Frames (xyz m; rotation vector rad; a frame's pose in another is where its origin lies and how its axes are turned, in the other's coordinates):
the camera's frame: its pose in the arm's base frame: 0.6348 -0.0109 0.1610 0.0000 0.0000 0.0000
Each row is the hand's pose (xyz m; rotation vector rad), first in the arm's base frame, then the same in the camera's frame.
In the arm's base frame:
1: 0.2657 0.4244 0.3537 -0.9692 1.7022 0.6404
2: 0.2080 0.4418 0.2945 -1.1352 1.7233 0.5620
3: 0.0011 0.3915 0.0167 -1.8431 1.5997 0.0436
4: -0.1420 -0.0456 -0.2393 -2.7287 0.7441 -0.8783
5: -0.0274 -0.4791 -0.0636 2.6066 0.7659 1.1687
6: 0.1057 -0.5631 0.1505 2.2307 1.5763 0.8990
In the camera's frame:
1: -0.3691 0.4353 0.1927 -0.9692 1.7022 0.6404
2: -0.4268 0.4527 0.1335 -1.1352 1.7233 0.5620
3: -0.6337 0.4024 -0.1443 -1.8431 1.5997 0.0436
4: -0.7768 -0.0347 -0.4003 -2.7287 0.7441 -0.8783
5: -0.6622 -0.4682 -0.2246 2.6066 0.7659 1.1687
6: -0.5291 -0.5522 -0.0105 2.2307 1.5763 0.8990

